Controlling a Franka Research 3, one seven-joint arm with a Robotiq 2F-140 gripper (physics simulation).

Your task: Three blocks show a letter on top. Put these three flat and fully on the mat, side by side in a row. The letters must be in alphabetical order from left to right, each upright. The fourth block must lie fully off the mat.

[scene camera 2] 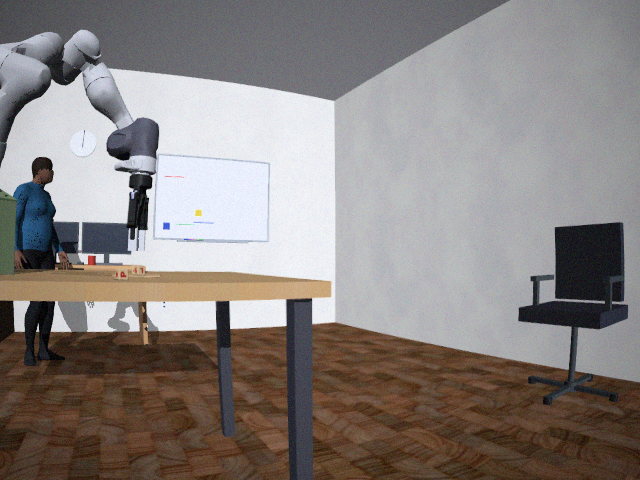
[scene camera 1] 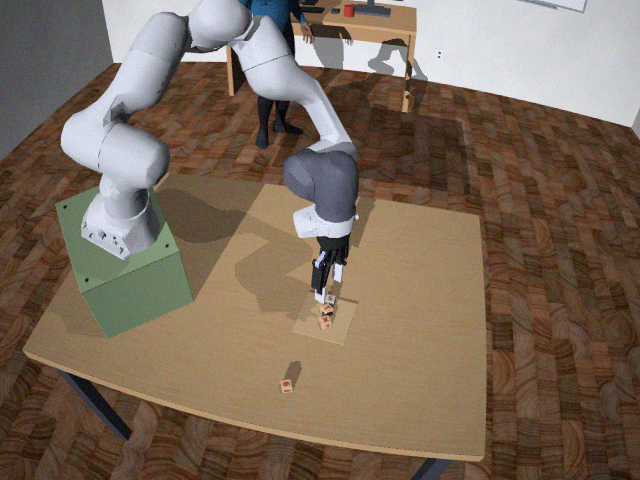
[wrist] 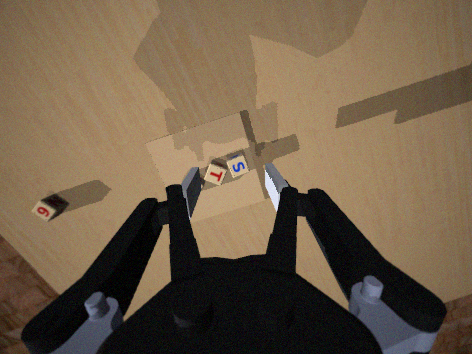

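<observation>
The S block (scene camera 1: 329, 298) (wrist: 238, 166), blue letter up, lies flat on the mat (scene camera 1: 338, 335) (wrist: 167, 157). The T block (scene camera 1: 326, 308) (wrist: 215, 173), red letter up, lies close beside it, turned at a different angle. The X block (scene camera 1: 324, 322) lies on the mat at the T block's other side, nearer the front in scene camera 1; a finger hides it in the wrist view. The 6 block (scene camera 1: 286, 386) (wrist: 45, 210) (scene camera 2: 121, 274) lies off the mat. My gripper (scene camera 1: 329, 284) (scene camera 2: 136, 242) (wrist: 232, 176) is partly open, empty, above the S end of the row.
The wooden table (scene camera 1: 413, 361) (scene camera 2: 232, 289) carries the mat and blocks. The green robot base (scene camera 1: 139, 304) stands at its left. A person (scene camera 1: 272, 15) (scene camera 2: 36, 211) stands behind the table, near a desk (scene camera 1: 387, 23). The arm's shadow falls across the table and part of the mat.
</observation>
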